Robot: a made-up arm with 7 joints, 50 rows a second.
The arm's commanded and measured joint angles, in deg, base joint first. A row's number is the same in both.
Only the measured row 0 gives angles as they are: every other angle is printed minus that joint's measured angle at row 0.
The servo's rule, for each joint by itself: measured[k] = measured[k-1] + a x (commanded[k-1-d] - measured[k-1]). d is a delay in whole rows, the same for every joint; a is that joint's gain. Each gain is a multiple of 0.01, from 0.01 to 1. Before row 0 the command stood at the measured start. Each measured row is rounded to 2 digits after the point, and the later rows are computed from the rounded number. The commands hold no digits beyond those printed.
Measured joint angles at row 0:
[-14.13, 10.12, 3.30, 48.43, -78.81, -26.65, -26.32]
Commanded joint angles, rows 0 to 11:
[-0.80, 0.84, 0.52, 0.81, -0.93, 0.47, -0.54]
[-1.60, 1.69, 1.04, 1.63, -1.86, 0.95, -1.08]
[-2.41, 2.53, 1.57, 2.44, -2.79, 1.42, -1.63]
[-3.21, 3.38, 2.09, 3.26, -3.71, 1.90, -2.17]
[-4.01, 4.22, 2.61, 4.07, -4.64, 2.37, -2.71]
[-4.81, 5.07, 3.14, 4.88, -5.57, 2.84, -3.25]
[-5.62, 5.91, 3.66, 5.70, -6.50, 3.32, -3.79]
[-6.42, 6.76, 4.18, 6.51, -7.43, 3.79, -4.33]
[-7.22, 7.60, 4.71, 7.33, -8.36, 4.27, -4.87]
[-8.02, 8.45, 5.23, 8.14, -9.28, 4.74, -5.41]
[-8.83, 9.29, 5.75, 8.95, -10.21, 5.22, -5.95]
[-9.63, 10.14, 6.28, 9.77, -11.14, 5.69, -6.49]
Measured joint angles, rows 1 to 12:
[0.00, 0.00, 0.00, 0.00, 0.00, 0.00, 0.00]
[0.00, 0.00, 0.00, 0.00, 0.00, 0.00, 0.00]
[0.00, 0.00, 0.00, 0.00, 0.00, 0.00, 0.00]
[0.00, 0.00, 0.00, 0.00, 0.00, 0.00, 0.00]
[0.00, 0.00, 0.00, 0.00, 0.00, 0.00, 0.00]
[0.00, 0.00, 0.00, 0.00, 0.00, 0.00, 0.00]
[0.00, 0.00, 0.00, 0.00, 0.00, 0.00, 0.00]
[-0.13, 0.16, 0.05, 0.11, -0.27, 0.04, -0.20]
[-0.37, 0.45, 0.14, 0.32, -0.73, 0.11, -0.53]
[-0.70, 0.85, 0.27, 0.62, -1.33, 0.21, -0.94]
[-1.10, 1.33, 0.43, 0.99, -2.02, 0.35, -1.40]
[-1.57, 1.88, 0.63, 1.42, -2.78, 0.51, -1.88]
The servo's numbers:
d 7
a 0.16 0.19 0.09 0.14 0.29 0.08 0.37

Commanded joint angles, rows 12 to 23:
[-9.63, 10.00, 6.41, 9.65, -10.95, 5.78, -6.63]
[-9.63, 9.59, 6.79, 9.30, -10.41, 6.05, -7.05]
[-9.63, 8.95, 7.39, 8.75, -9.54, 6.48, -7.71]
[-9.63, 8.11, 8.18, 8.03, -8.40, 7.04, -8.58]
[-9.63, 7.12, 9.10, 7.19, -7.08, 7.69, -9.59]
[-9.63, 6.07, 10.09, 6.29, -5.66, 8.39, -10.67]
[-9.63, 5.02, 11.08, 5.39, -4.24, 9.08, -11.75]
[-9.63, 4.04, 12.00, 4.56, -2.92, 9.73, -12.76]
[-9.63, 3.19, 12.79, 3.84, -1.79, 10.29, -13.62]
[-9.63, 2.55, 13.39, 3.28, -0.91, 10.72, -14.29]
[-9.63, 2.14, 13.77, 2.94, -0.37, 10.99, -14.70]
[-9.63, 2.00, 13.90, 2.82, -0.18, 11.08, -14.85]
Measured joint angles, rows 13 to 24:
[-2.09, 2.49, 0.86, 1.90, -3.59, 0.70, -2.39]
[-2.65, 3.14, 1.11, 2.43, -4.43, 0.91, -2.91]
[-3.25, 3.83, 1.39, 3.00, -5.30, 1.14, -3.44]
[-3.89, 4.55, 1.69, 3.61, -6.19, 1.39, -3.97]
[-4.55, 5.29, 2.01, 4.24, -7.09, 1.66, -4.50]
[-5.23, 6.05, 2.35, 4.90, -7.99, 1.94, -5.04]
[-5.93, 6.83, 2.70, 5.58, -8.90, 2.24, -5.58]
[-6.52, 7.43, 3.03, 6.15, -9.49, 2.52, -5.97]
[-7.02, 7.84, 3.37, 6.59, -9.76, 2.80, -6.37]
[-7.44, 8.05, 3.73, 6.89, -9.70, 3.09, -6.87]
[-7.79, 8.06, 4.13, 7.05, -9.32, 3.41, -7.50]
[-8.08, 7.88, 4.58, 7.07, -8.67, 3.75, -8.27]

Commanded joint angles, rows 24 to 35:
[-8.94, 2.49, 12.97, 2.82, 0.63, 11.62, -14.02]
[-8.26, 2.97, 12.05, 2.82, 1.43, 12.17, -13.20]
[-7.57, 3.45, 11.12, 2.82, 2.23, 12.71, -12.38]
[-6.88, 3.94, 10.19, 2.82, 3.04, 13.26, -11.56]
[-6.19, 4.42, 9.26, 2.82, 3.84, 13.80, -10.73]
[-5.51, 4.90, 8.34, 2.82, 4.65, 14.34, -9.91]
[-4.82, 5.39, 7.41, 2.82, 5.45, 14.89, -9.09]
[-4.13, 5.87, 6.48, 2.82, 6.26, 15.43, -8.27]
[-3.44, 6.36, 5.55, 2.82, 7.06, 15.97, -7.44]
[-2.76, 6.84, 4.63, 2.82, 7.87, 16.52, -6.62]
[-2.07, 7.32, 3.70, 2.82, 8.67, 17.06, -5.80]
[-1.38, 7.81, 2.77, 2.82, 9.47, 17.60, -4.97]
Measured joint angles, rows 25 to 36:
[-8.33, 7.54, 5.08, 6.96, -7.80, 4.12, -9.16]
[-8.54, 7.06, 5.62, 6.74, -6.77, 4.52, -10.12]
[-8.71, 6.49, 6.19, 6.43, -5.65, 4.94, -11.10]
[-8.86, 5.86, 6.78, 6.07, -4.53, 5.37, -12.03]
[-8.98, 5.23, 7.37, 5.68, -3.48, 5.80, -12.87]
[-9.08, 4.64, 7.95, 5.30, -2.58, 6.22, -13.55]
[-9.17, 4.14, 8.49, 4.95, -1.88, 6.61, -14.03]
[-9.13, 3.83, 8.89, 4.65, -1.15, 7.01, -14.03]
[-8.99, 3.67, 9.17, 4.39, -0.40, 7.42, -13.72]
[-8.76, 3.63, 9.35, 4.17, 0.36, 7.84, -13.22]
[-8.46, 3.69, 9.43, 3.98, 1.14, 8.27, -12.61]
[-8.10, 3.83, 9.41, 3.82, 1.92, 8.71, -11.91]

